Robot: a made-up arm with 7 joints.
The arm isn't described. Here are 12 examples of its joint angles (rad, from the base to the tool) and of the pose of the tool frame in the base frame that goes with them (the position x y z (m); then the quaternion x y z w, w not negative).
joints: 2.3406 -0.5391 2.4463 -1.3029 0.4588 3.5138 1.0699
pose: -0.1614 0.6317 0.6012 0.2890 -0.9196 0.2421 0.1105
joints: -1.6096 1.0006 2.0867 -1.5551 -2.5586 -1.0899 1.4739
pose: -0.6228 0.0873 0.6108 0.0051 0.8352 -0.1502 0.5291
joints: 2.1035 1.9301 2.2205 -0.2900 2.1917 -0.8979 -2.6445
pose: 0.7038 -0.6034 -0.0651 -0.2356 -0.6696 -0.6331 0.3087
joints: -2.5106 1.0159 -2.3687 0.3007 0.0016 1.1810 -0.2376
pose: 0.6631 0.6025 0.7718 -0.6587 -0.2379 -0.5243 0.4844
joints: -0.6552 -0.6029 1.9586 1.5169 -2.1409 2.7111 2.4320
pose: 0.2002 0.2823 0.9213 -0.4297 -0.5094 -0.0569 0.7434
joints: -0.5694 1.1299 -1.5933 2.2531 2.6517 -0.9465 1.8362
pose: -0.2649 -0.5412 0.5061 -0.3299 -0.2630 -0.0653 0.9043
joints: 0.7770 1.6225 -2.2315 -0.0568 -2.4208 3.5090 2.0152
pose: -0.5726 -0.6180 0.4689 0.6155 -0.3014 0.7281 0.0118
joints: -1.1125 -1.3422 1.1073 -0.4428 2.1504 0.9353 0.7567
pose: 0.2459 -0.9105 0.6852 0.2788 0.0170 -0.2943 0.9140
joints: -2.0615 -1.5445 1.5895 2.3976 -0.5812 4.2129 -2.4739
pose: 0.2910 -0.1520 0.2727 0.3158 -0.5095 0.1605 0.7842
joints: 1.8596 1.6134 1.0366 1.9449 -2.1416 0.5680 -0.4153
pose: -0.5119 -0.3792 0.5280 -0.0022 -0.1737 0.9178 0.3570
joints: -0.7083 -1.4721 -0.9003 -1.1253 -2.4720 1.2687 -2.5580
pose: 0.7642 0.0016 0.5714 -0.3081 -0.1605 -0.9215 0.1737
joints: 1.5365 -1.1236 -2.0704 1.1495 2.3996 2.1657 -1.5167
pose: 0.5912 0.3339 0.7078 0.3786 -0.1240 0.8891 0.2256
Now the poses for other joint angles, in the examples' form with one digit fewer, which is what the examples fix.
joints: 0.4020 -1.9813 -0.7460 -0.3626 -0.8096 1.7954 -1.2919
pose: 0.689 0.534 0.195 -0.179 0.724 0.393 0.538
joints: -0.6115 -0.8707 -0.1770 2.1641 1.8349 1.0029 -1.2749
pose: 0.143 -0.252 -0.092 -0.791 0.563 -0.143 0.194
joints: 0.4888 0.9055 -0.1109 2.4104 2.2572 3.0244 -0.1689
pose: 0.183 0.123 0.541 -0.274 0.876 -0.375 0.130
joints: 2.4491 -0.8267 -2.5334 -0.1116 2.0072 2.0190 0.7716
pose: -0.425 0.504 0.975 -0.004 -0.287 -0.146 0.947
